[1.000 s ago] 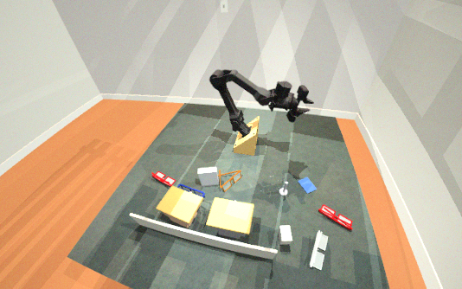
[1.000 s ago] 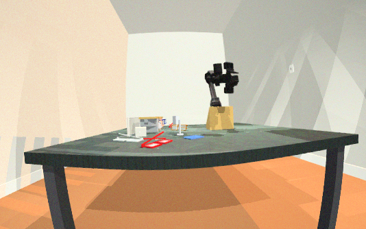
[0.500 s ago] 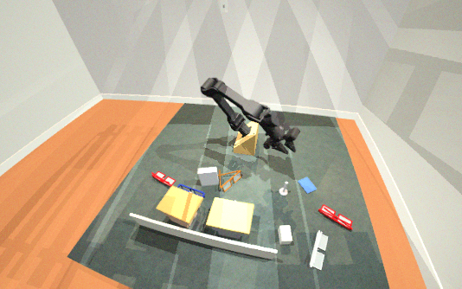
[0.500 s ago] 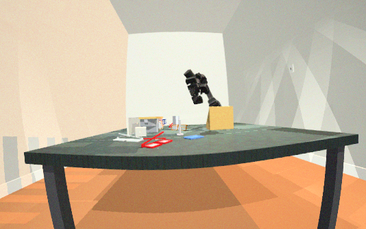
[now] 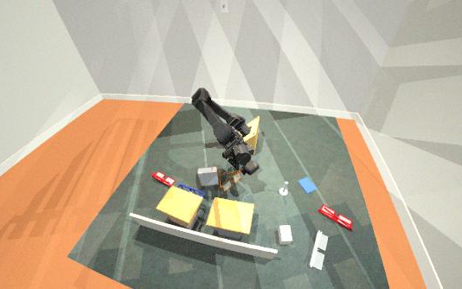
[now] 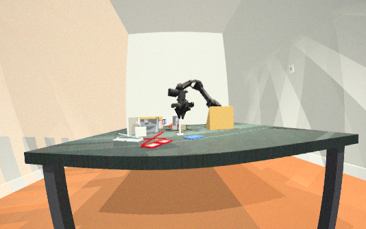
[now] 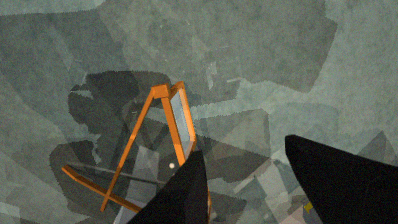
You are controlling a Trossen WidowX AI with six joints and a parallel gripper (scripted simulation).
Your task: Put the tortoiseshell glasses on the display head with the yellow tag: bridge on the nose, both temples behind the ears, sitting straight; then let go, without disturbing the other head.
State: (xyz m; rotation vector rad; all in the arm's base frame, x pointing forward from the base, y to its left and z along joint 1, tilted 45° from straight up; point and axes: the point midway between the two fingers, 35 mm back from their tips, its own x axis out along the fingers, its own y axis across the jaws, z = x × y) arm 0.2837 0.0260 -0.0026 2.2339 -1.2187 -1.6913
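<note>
Right now the white stand is 220 mm to the left of my gripper tip, 60 mm below it and 20 mm ahead of it. Round my gripper tip: grey head (200 mm ahead, 30 mm below); grey block (160 mm to the right, 40 mm ahead, 30 mm below); white block (240 mm ahead, 230 mm to the left, 60 mm below).
</note>
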